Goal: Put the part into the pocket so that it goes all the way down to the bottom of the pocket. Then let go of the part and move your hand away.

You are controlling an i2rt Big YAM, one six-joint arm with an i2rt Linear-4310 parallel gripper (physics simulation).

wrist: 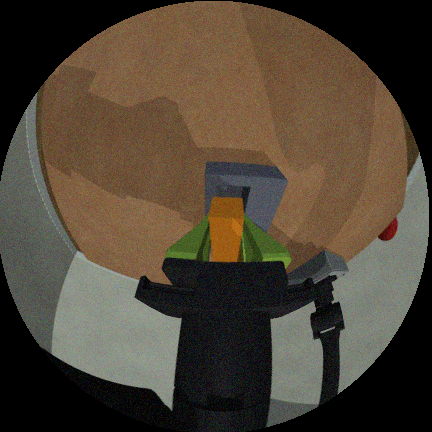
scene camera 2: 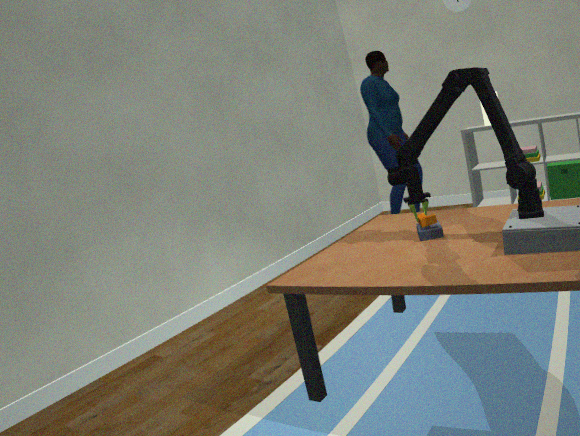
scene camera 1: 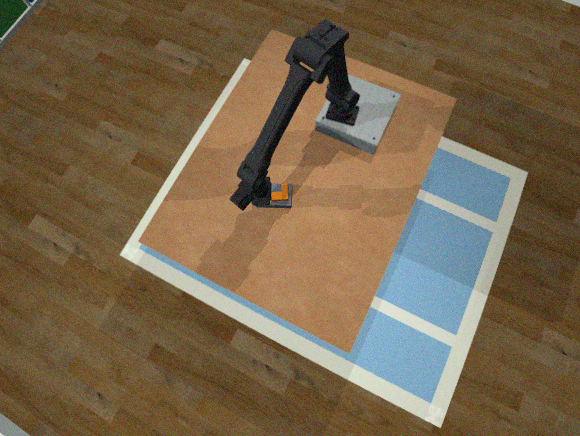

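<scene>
The orange L-shaped part is held between the green fingers of my gripper. My gripper is shut on it. The grey-blue block with the pocket stands on the table below. The part is over the block's top, at or slightly above it; whether they touch I cannot tell. In the wrist view the block looks turned relative to the part. Some of the dark pocket shows beyond the part's far end; the rest is hidden under the part and fingers.
The arm's grey base plate stands on the wooden table. A person stands behind the table in scene camera 2. A shelf unit is by the back wall. A red object shows at the wrist view's right.
</scene>
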